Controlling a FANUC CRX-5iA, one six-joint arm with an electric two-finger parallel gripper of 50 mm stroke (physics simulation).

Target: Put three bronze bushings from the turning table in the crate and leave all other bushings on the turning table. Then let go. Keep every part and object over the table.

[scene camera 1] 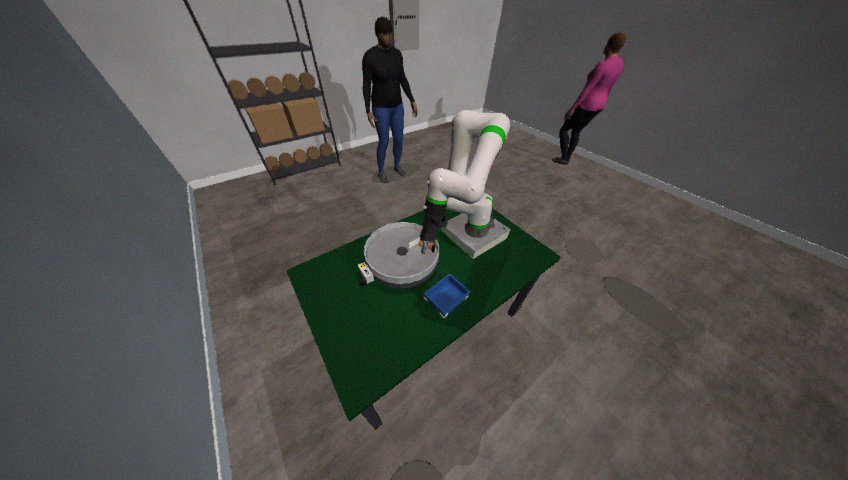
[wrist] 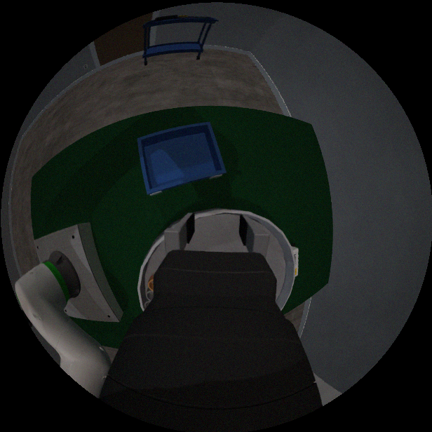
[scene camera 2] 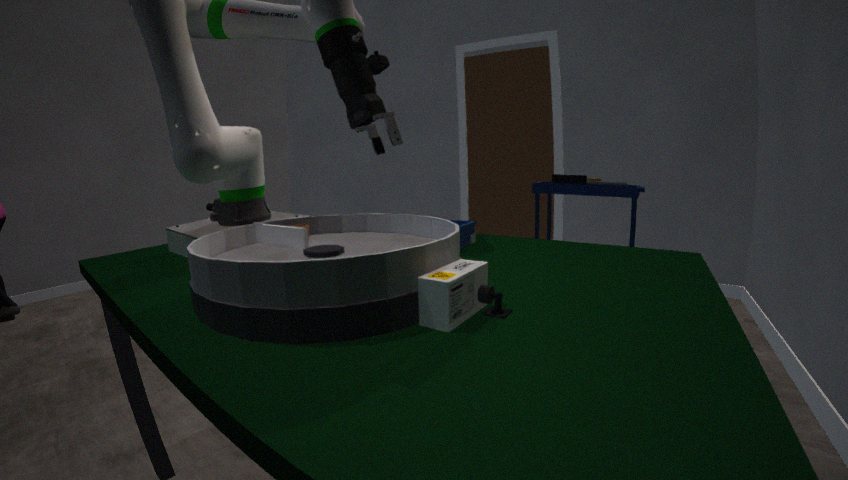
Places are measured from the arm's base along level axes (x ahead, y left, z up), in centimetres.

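Pixels of known places: gripper, fingertip midpoint: (scene camera 1: 427,252) (scene camera 2: 389,149); arm's base at its link origin: (scene camera 1: 476,229) (scene camera 2: 244,220).
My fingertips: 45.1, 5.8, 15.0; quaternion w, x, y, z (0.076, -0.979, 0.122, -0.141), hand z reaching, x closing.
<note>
Ahead of a thing's pixels: the offset from my fingertips to its top centre, as dx, dy, dz. "pt": to the spot under its first point. Level surfaces: height alone.
The turning table (scene camera 1: 386,256) (scene camera 2: 309,282) is a round grey pan with a raised rim. Orange-bronze bushings {-13.7, -12.1, -14.1} (scene camera 2: 304,226) (wrist: 150,284) show in part on it near the white guide, on the side toward the robot base. Grey bushings (wrist: 148,296) show beside them in the wrist view. The gripper body and arm hide the others, so I cannot count them. The blue crate {-0.7, +15.4, -16.9} (scene camera 1: 446,294) (scene camera 2: 467,226) (wrist: 144,167) stands beside the turning table, and no bushing shows in it. My gripper (scene camera 2: 387,147) (wrist: 216,223) is open and empty, high above the turning table.
A white guide {pt -9.2, -20.3, -14.3} (scene camera 2: 282,234) and a dark hub {+1.4, -20.4, -15.8} (scene camera 1: 402,251) (scene camera 2: 323,250) are inside the pan. A white box {pt +25.5, -18.9, -16.1} (scene camera 1: 366,273) (scene camera 2: 437,300) (wrist: 295,260) stands against its outer side. The robot's base plate (scene camera 1: 474,245) (wrist: 95,290) is on the green table {dz -21.9} (scene camera 1: 368,344). Two people stand beyond.
</note>
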